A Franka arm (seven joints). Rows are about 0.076 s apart.
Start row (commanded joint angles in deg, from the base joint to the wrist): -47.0 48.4 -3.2 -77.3 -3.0 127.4 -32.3
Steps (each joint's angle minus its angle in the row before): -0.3 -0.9 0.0 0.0 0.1 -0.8 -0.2; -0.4 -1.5 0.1 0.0 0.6 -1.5 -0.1; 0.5 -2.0 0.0 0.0 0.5 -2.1 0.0; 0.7 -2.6 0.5 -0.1 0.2 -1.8 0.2; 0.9 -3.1 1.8 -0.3 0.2 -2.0 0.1; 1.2 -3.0 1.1 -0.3 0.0 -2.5 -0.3; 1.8 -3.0 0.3 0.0 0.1 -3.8 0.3
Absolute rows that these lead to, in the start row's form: -47.3 47.5 -3.2 -77.3 -2.9 126.6 -32.5; -47.7 46.0 -3.1 -77.3 -2.3 125.1 -32.6; -47.2 44.0 -3.1 -77.3 -1.8 123.0 -32.6; -46.5 41.4 -2.6 -77.4 -1.6 121.2 -32.4; -45.6 38.3 -0.8 -77.7 -1.4 119.2 -32.3; -44.4 35.3 0.3 -78.0 -1.4 116.7 -32.6; -42.6 32.3 0.6 -78.0 -1.3 112.9 -32.3
